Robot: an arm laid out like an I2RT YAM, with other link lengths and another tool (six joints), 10 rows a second.
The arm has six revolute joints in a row. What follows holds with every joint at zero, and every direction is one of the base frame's. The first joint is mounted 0.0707 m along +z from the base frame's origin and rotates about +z. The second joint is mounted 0.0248 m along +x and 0.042 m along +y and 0.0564 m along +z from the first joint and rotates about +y. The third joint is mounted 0.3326 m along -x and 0.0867 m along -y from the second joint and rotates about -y. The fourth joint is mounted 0.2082 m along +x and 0.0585 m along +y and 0.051 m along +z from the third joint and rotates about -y. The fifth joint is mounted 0.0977 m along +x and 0.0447 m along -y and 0.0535 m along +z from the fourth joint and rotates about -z. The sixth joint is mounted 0.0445 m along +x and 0.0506 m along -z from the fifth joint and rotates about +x. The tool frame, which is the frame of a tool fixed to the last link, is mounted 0.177 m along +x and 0.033 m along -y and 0.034 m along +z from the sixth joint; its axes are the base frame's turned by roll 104.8, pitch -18.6 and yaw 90 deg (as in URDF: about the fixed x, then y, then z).
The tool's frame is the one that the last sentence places.
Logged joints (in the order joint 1, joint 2, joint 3, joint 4, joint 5, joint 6), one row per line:
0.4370, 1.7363, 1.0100, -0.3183, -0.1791, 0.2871
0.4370, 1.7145, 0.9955, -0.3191, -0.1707, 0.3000
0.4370, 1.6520, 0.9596, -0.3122, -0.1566, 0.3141
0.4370, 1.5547, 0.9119, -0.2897, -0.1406, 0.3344
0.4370, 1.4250, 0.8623, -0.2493, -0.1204, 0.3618
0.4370, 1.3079, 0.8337, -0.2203, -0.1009, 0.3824
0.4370, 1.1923, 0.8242, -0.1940, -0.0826, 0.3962
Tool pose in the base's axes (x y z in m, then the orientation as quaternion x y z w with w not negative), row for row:
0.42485, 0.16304, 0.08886, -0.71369, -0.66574, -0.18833, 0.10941
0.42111, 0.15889, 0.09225, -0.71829, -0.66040, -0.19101, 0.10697
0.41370, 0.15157, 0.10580, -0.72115, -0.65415, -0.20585, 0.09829
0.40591, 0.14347, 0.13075, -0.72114, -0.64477, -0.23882, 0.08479
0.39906, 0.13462, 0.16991, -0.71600, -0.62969, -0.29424, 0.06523
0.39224, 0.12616, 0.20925, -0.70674, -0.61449, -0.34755, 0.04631
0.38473, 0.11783, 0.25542, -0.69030, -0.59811, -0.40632, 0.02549
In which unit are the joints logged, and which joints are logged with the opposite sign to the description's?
The joints are logged in radians. Opposite sign: none.
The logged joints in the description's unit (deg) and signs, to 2 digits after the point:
25.04, 99.48, 57.87, -18.24, -10.26, 16.45
25.04, 98.23, 57.04, -18.28, -9.78, 17.19
25.04, 94.65, 54.98, -17.89, -8.97, 18.00
25.04, 89.08, 52.25, -16.60, -8.06, 19.16
25.04, 81.65, 49.41, -14.28, -6.90, 20.73
25.04, 74.94, 47.77, -12.62, -5.78, 21.91
25.04, 68.31, 47.22, -11.12, -4.73, 22.70

